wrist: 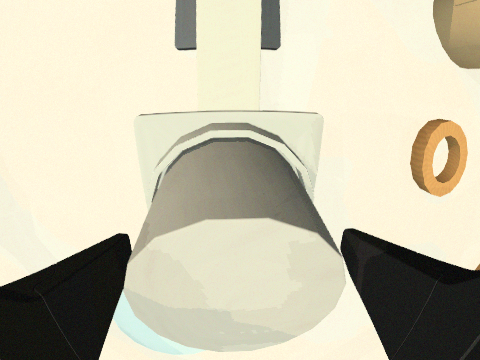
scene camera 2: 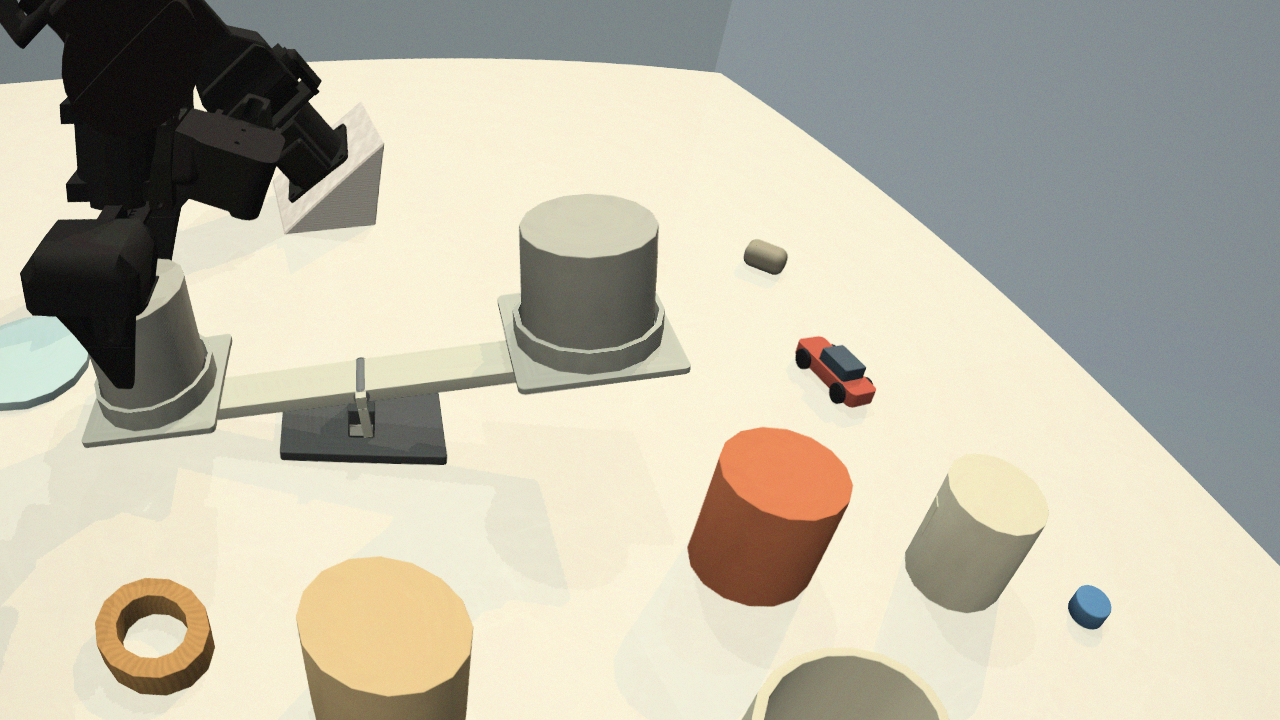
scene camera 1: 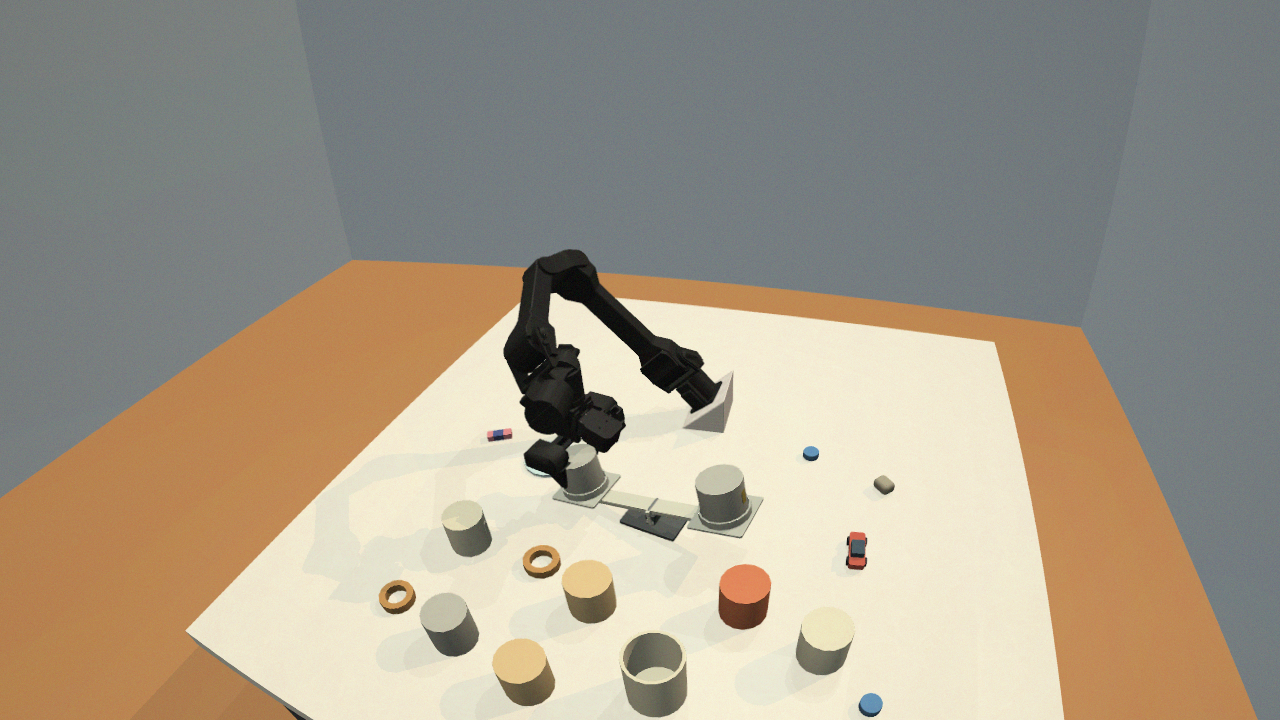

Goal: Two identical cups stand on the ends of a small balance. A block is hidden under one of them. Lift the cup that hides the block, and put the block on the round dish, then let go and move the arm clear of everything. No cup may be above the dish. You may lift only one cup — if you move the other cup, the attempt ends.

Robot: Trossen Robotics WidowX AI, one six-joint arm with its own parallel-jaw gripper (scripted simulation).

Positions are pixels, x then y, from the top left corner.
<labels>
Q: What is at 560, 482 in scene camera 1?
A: The gripper.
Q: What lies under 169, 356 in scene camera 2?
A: A grey cup.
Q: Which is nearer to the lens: the balance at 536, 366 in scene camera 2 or the toy car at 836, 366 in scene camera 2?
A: The balance.
</labels>
